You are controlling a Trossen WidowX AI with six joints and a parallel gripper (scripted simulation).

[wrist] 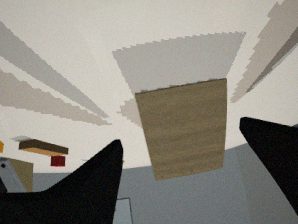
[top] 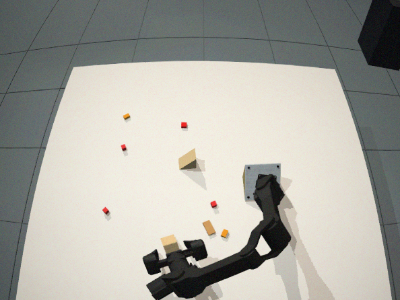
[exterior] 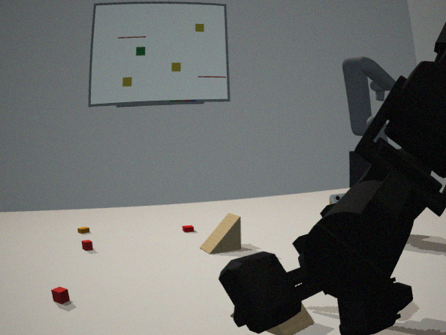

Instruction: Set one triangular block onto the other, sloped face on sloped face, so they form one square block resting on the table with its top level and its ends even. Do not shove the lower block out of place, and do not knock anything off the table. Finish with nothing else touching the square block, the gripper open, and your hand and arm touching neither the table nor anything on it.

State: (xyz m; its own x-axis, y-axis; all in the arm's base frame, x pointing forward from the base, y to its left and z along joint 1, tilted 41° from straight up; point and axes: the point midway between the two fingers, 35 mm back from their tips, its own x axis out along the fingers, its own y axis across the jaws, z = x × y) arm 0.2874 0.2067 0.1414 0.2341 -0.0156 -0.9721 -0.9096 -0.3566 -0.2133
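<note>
Right now the tan triangular block is 1 cm above my gripper tip. The rest, counted from my gripper tip: flat brown brick 12 cm behind, 8 cm to the right, 1 cm below.
</note>
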